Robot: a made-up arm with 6 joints.
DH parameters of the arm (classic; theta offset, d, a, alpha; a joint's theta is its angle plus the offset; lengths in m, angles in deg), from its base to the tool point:
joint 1: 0 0.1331 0 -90
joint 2: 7.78 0 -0.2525 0
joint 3: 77.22 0 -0.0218 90
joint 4: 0 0.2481 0 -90
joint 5: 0 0 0.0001 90
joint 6: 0 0.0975 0 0
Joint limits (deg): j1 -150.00..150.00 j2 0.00..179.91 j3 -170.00..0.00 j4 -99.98..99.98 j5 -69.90..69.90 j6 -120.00..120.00
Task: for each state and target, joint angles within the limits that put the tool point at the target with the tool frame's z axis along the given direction. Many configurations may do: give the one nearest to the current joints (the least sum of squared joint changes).
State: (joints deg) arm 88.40 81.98 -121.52 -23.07 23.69 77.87
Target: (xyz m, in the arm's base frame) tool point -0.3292 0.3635 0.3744 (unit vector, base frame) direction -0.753 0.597 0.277
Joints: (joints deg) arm 129.96 118.51 -110.98 -31.33 -21.87 77.87
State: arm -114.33 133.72 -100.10 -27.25 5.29 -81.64
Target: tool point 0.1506 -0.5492 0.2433 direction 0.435 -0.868 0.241
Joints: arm -76.88 147.17 -132.53 -29.80 -27.13 -81.64
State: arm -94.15 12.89 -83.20 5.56 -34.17 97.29
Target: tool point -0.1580 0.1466 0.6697 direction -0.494 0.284 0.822
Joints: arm -47.26 47.71 -132.05 17.09 -35.36 97.29
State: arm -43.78 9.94 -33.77 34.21 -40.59 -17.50
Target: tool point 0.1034 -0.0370 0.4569 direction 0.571 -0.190 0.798
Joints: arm -21.16 34.69 -42.32 -2.56 -40.41 -17.50
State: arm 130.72 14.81 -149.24 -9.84 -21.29 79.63
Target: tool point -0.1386 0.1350 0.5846 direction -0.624 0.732 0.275
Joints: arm 140.72 66.25 -103.19 -21.84 27.45 79.63
